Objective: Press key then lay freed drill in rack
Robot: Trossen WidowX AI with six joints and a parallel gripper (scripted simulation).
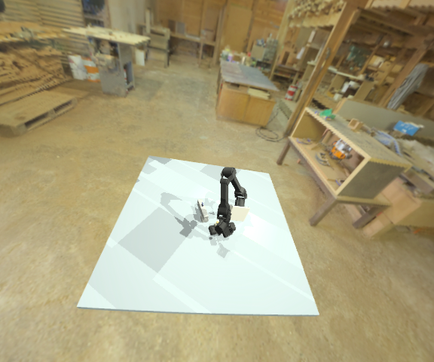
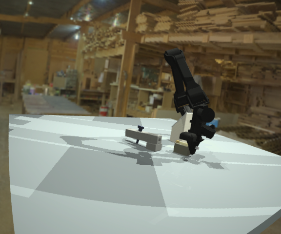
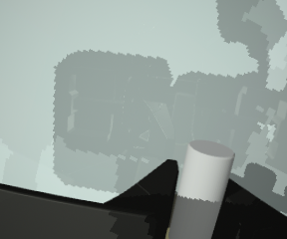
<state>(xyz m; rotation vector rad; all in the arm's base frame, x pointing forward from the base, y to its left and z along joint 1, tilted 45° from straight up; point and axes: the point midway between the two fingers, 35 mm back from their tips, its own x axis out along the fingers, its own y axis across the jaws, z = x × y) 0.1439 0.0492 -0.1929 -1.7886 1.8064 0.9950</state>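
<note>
The drill is 1 cm ahead of my gripper tip, 4 cm to the right of it and 3 cm above it. From my gripper tip the other things lie so: dark t-shaped key (12 cm ahead, 23 cm to the right, 4 cm above); rack block (1 cm ahead, 5 cm to the right, 1 cm above); grey fixture (11 cm ahead, 20 cm to the right, 3 cm above).
</note>
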